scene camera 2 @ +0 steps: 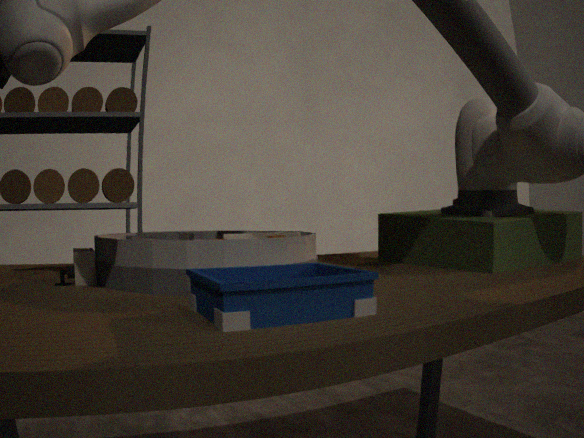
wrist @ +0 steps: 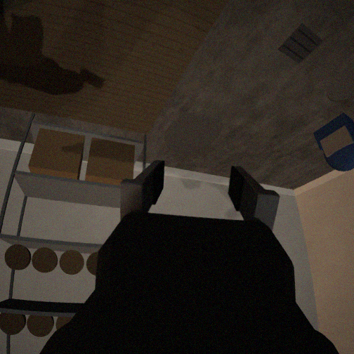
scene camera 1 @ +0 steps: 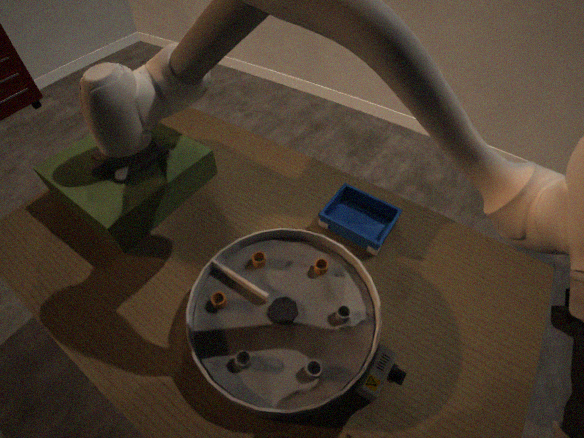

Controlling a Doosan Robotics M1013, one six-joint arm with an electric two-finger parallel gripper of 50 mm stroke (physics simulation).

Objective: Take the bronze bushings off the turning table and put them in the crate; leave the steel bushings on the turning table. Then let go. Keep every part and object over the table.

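Where they show: arm's base, origin of its link: [scene camera 2: 488, 213] [scene camera 1: 131, 155].
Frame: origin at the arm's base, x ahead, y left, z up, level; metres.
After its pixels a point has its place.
Note:
Three bronze bushings [scene camera 1: 255, 263] {x 0.538, y -0.009, z -0.044 m} [scene camera 1: 320, 271] {x 0.670, y 0.073, z -0.044 m} [scene camera 1: 220, 304] {x 0.555, y -0.137, z -0.038 m} stand apart on the far and left parts of the round grey turning table [scene camera 1: 295, 247] {x 0.574, y 0.097, z -0.062 m} [scene camera 2: 210, 252] {x 0.688, y 0.157, z -0.051 m}. Three steel bushings [scene camera 1: 343, 318] {x 0.779, y 0.009, z -0.037 m} [scene camera 1: 242, 365] {x 0.683, y -0.198, z -0.037 m} [scene camera 1: 313, 375] {x 0.801, y -0.123, z -0.037 m} stand on its right and near parts. The blue crate [scene camera 1: 347, 234] {x 0.643, y 0.238, z -0.094 m} [scene camera 2: 300, 302] {x 0.636, y 0.378, z -0.091 m} stands beside the turning table and its visible inside is empty. My gripper [wrist: 196, 177] is open in the wrist view, with nothing between the fingers. It is away from the bushings and the crate, which do not show in the wrist view.
A pale bar [scene camera 1: 240, 281] {x 0.546, y -0.068, z -0.041 m} runs from the turning table's rim towards its dark hub [scene camera 1: 283, 310] {x 0.664, y -0.053, z -0.054 m}. A grey control box [scene camera 1: 377, 372] {x 0.895, y -0.034, z -0.057 m} sits at its near right side. A green block [scene camera 1: 192, 162] {x 0.165, y 0.108, z -0.012 m} [scene camera 2: 435, 242] {x 0.181, y 0.015, z -0.061 m} carries the arm's base. A shelf rack [scene camera 2: 144, 125] stands behind.

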